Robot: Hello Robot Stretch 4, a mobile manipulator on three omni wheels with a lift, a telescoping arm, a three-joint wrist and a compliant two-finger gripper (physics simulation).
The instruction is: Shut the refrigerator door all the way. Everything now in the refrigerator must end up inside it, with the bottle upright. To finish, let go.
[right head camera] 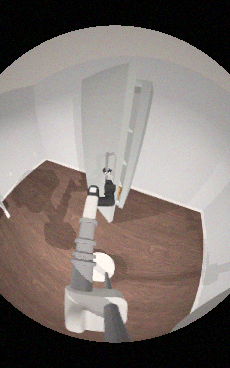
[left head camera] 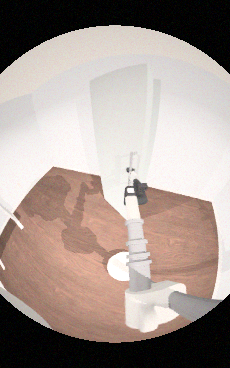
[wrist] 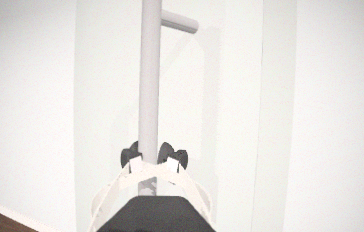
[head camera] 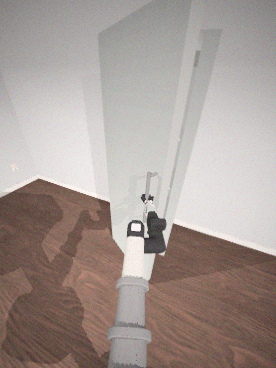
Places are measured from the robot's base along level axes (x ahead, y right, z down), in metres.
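Where they show: gripper, fingertip midpoint: (right head camera: 106,168) (left head camera: 128,167) (wrist: 150,154) (head camera: 145,195); robot's base, link origin: (right head camera: 98,265) (left head camera: 122,265).
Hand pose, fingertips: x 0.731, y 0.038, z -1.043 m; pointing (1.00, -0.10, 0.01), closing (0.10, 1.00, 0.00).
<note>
Things, the pixels of their top centre, and the offset from my fingertips. "pt": a spot on its surface instead. Level surfaces: height alone.
- small orange thing, top centre: (right head camera: 115,179) dx +0.597, dy +0.135, dz +0.674 m
- upright grey door handle, surface spot: (wrist: 149,75) (head camera: 148,187) pt dx -0.042, dy +0.005, dz -0.084 m
- wooden floor, surface height: dz +1.071 m
The refrigerator door (head camera: 142,100) (left head camera: 117,110) (right head camera: 102,115) (wrist: 107,75), a tall pale panel, stands partly open. A gap along its right edge shows part of the inside of the refrigerator body (head camera: 212,45) (right head camera: 145,107). A small orange thing (right head camera: 119,193) shows low in the gap in the right head view; I cannot tell what it is. My gripper (head camera: 147,199) (left head camera: 131,170) (right head camera: 107,171) (wrist: 150,154) is shut on the upright grey door handle (head camera: 148,182) (wrist: 149,75), with a dark fingertip on each side of the bar. The bottle cannot be made out.
Pale walls stand behind and on both sides of the refrigerator. The wooden floor (head camera: 215,310) (left head camera: 180,240) (right head camera: 160,240) extends in front. A white round disc (left head camera: 118,266) (right head camera: 104,266) shows low beside the arm. White bars (left head camera: 12,216) show at the far left.
</note>
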